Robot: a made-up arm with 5 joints. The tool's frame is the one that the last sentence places.
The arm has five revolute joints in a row. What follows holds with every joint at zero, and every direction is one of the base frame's.
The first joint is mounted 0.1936 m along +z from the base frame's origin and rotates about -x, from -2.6 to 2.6 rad.
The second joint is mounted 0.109 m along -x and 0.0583 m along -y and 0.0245 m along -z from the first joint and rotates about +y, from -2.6 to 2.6 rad.
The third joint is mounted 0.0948 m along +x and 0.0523 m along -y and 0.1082 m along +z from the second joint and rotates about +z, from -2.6 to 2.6 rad.
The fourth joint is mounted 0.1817 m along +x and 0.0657 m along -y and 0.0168 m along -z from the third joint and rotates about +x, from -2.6 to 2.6 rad.
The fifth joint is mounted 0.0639 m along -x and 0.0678 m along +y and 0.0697 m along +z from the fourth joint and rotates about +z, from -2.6 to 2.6 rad.
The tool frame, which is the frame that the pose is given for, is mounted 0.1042 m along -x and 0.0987 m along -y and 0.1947 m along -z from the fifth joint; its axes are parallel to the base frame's.
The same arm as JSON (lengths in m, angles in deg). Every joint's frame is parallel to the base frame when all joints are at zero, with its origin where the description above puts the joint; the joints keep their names.
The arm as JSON. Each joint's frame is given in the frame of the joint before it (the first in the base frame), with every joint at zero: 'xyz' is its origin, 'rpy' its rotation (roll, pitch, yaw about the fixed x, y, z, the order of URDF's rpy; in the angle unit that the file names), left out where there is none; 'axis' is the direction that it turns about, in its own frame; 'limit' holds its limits. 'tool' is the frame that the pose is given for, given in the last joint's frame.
{"units": {"length": "m", "angle": "deg"}, "joints": [
  {"name": "joint 1", "type": "revolute", "origin": {"xyz": [0.0, 0.0, 0.1936]}, "axis": "-x", "limit": {"lower": -148.97, "upper": 148.97}},
  {"name": "joint 2", "type": "revolute", "origin": {"xyz": [-0.109, -0.0583, -0.0245]}, "axis": "+y", "limit": {"lower": -148.97, "upper": 148.97}},
  {"name": "joint 3", "type": "revolute", "origin": {"xyz": [0.0948, -0.0523, 0.1082]}, "axis": "+z", "limit": {"lower": -148.97, "upper": 148.97}},
  {"name": "joint 4", "type": "revolute", "origin": {"xyz": [0.1817, -0.0657, -0.0168]}, "axis": "+x", "limit": {"lower": -148.97, "upper": 148.97}},
  {"name": "joint 5", "type": "revolute", "origin": {"xyz": [-0.0639, 0.0678, 0.0697]}, "axis": "+z", "limit": {"lower": -148.97, "upper": 148.97}}
], "tool": {"origin": {"xyz": [-0.1042, -0.0987, -0.1947]}}}

